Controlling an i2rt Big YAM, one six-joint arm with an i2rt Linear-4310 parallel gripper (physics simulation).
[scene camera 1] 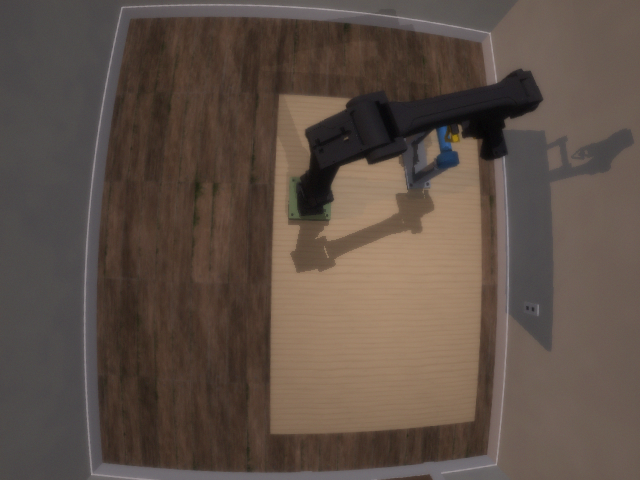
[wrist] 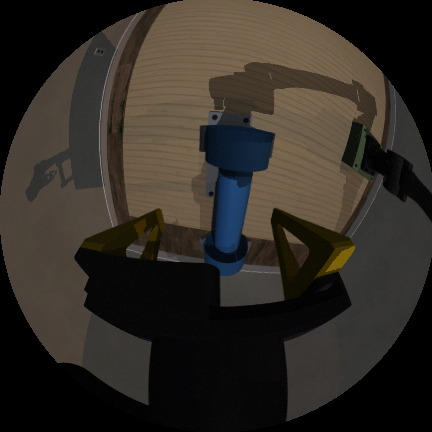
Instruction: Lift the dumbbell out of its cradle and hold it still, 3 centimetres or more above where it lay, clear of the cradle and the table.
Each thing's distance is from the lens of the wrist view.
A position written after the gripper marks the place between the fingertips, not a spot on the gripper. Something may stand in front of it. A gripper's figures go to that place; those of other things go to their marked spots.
gripper (wrist: 216, 214): 0.13 m
blue dumbbell (wrist: 237, 151): 0.13 m
